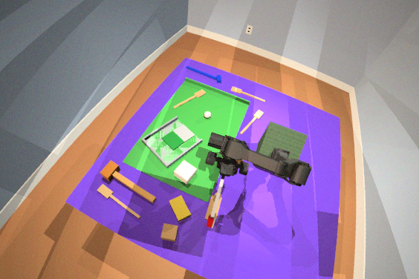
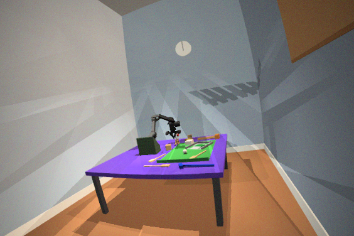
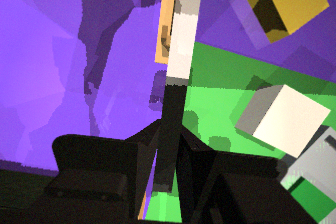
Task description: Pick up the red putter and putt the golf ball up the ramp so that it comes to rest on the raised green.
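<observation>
The red putter is 11 cm to the left of my gripper tip and 2 cm above it. Round my gripper tip: yellow block 19 cm to the left, 14 cm ahead, 8 cm below; white block 18 cm ahead, 7 cm below, 1 cm to the left; green mat 28 cm to the right, 22 cm ahead, 9 cm below.
</observation>
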